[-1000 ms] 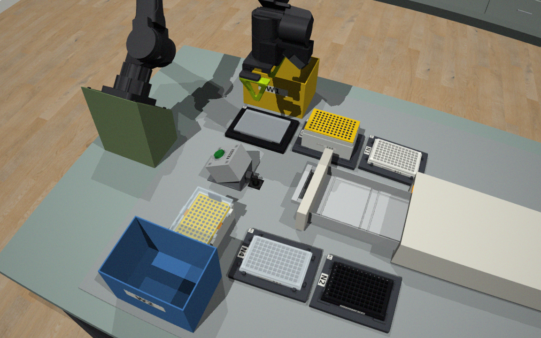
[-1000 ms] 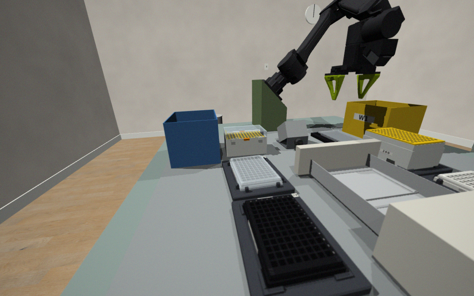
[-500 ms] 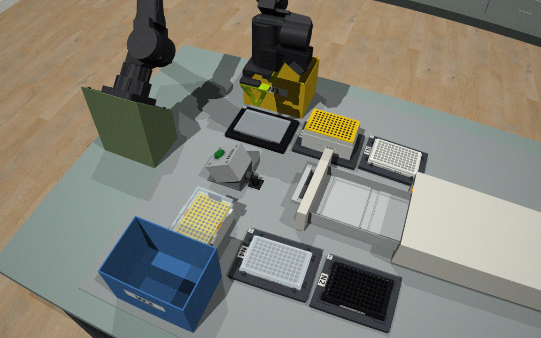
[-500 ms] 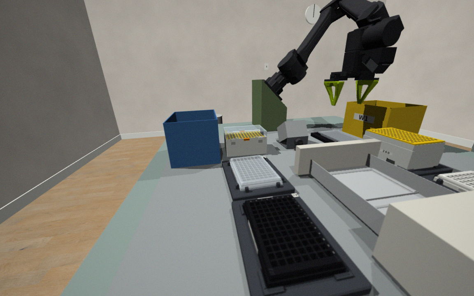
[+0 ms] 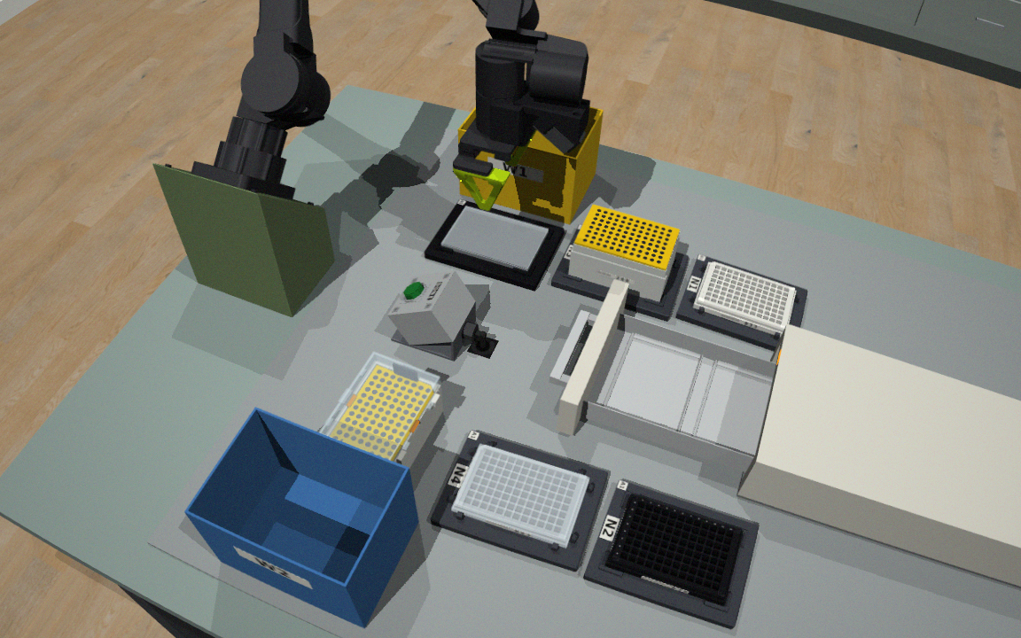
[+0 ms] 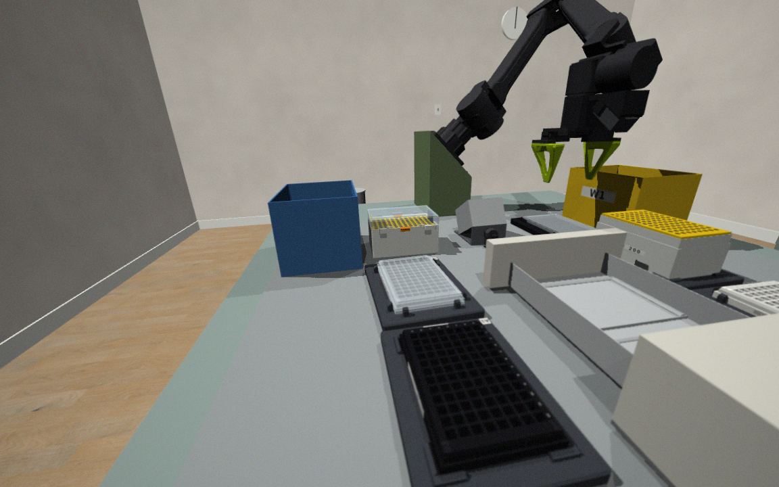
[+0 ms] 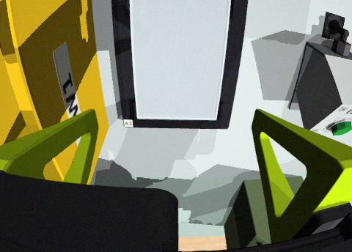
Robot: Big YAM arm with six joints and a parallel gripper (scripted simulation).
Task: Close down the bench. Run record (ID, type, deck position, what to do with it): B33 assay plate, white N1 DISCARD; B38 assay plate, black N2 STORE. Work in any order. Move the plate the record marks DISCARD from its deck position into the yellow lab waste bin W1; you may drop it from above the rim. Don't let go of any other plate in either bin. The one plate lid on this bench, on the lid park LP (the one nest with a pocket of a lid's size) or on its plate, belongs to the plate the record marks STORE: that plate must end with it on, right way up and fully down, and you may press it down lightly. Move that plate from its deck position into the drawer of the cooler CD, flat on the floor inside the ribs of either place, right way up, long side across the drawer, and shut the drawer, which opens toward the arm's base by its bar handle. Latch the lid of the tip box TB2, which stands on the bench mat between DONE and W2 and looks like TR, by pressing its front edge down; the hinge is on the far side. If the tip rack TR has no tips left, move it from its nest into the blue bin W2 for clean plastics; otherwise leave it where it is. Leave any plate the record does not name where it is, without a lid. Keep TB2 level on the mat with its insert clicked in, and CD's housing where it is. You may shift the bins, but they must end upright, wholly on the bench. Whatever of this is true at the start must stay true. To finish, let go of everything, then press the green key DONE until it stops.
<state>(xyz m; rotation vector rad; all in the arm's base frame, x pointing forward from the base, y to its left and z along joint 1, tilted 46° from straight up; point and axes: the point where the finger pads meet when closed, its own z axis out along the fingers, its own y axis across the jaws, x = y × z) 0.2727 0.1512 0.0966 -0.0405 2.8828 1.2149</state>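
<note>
The plate lid is 10 cm below my hand. From my hand the other things lie so: black lid park (11 cm below); tip rack TR (17 cm ahead, 1 cm to the left, 6 cm below); yellow bin W1 (1 cm behind, 15 cm to the left, 8 cm below).
</note>
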